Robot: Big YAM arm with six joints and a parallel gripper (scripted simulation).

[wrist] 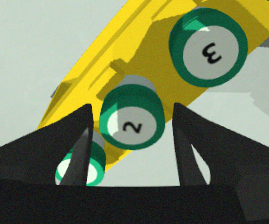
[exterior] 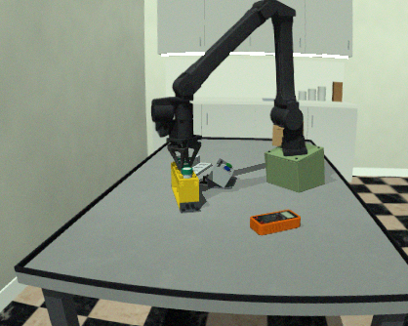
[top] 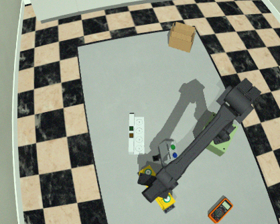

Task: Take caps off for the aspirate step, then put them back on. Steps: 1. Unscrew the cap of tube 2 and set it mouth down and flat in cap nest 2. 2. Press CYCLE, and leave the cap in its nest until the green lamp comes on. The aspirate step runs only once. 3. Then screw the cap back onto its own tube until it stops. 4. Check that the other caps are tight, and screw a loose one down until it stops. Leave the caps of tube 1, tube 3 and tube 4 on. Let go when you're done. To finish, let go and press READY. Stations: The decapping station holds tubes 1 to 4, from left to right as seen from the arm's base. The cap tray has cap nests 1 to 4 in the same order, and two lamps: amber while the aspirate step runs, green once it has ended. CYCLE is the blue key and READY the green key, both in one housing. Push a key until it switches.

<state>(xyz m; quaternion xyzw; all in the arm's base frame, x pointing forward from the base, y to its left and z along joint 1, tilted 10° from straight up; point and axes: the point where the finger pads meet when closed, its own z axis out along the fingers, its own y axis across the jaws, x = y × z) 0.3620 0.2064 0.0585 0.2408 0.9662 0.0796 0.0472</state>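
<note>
Right now the cap is right at my hand. The rest, counted from my hand: grey key housing (190 mm to the right, 100 mm behind, 60 mm below); then green READY key (210 mm to the right, 120 mm behind, 50 mm below); then blue cycle key (170 mm to the right, 120 mm behind, 50 mm below).
</note>
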